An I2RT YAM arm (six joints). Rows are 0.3 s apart.
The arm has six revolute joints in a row. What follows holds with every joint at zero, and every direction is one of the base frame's.
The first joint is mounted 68 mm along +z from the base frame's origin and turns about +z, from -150 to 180 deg.
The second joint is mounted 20 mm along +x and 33.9 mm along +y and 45.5 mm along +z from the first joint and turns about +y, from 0 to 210 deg.
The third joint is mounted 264 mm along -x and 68.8 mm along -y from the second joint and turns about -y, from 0 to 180 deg.
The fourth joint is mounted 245 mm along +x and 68.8 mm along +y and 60 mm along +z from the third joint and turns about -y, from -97 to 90 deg.
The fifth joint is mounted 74 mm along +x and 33.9 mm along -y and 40.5 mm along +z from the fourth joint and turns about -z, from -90 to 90 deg.
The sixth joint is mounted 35.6 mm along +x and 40.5 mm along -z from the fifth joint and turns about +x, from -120 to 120 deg.
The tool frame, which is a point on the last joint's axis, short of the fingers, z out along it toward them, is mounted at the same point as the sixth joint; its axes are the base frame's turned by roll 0, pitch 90 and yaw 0 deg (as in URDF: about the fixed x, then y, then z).
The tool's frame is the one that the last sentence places.
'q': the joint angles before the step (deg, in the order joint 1, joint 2, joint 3, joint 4, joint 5, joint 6). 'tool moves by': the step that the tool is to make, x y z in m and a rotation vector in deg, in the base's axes. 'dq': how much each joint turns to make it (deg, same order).
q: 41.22 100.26 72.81 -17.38 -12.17 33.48
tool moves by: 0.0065 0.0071 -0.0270 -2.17 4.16 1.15
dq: 0.01 4.61 0.69 -0.65 -1.59 -0.08
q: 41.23 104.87 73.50 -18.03 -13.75 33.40
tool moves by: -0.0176 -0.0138 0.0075 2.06 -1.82 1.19
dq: 0.10 -5.65 -5.96 2.89 -0.99 -0.60
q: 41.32 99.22 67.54 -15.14 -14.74 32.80
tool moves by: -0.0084 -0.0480 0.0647 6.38 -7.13 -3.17
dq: -5.35 -12.96 -1.63 -2.08 -1.96 -1.11
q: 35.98 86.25 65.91 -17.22 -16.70 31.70
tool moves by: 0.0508 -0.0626 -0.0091 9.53 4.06 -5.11
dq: -14.51 2.92 -0.52 5.66 -13.66 2.98
